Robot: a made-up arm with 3 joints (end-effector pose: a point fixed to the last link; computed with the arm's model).
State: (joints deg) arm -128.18 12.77 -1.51
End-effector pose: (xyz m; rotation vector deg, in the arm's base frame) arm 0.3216 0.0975 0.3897 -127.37 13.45 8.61
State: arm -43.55 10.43 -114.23
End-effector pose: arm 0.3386 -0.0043 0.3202 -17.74 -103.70 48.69
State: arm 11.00 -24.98 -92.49
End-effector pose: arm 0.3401 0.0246 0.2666 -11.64 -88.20 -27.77
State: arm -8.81 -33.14 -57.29
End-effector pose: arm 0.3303 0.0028 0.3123 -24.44 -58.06 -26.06
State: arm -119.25 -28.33 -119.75
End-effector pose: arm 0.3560 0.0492 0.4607 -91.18 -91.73 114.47
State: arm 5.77 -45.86 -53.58
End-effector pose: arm 0.3311 0.0058 0.2959 -16.29 -48.27 -44.76
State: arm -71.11 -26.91 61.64
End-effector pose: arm 0.3768 0.0513 0.4358 -48.69 36.23 -56.66
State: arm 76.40 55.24 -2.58
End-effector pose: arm 0.2874 0.0837 0.3171 71.25 -38.74 45.09
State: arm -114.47 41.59 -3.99
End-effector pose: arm 0.2985 0.0823 0.3845 -107.19 38.63 30.19
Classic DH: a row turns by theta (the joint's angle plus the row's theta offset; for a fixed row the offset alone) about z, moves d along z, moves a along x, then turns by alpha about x. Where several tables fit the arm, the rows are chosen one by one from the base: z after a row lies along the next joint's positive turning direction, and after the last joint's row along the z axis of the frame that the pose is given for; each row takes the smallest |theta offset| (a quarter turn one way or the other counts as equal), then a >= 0, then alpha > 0; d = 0 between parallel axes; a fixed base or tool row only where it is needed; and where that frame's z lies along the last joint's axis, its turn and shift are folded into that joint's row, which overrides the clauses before.
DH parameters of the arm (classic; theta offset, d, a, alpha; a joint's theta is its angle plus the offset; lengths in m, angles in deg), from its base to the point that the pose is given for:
base (fixed): 90 0.35 0.08 90
joint 1: 0 0.29 -0.08 -90
joint 2: -90 -0.04 0.07 -90
joint 3: 0 0.03 -0.03 90
tool (fixed): 0 0.03 0 0

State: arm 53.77 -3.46 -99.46
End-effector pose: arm 0.3371 0.1089 0.2634 36.28 -89.67 -48.38
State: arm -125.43 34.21 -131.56
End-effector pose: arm 0.3289 0.0229 0.4118 -32.41 -42.02 119.30
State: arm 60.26 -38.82 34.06
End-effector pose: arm 0.3571 0.0312 0.2679 67.70 50.24 -17.17
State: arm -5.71 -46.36 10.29
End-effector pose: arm 0.3433 -0.0125 0.3541 -1.22 7.41 -46.65
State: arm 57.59 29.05 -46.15
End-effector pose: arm 0.2995 0.0928 0.2940 64.91 -55.90 2.45
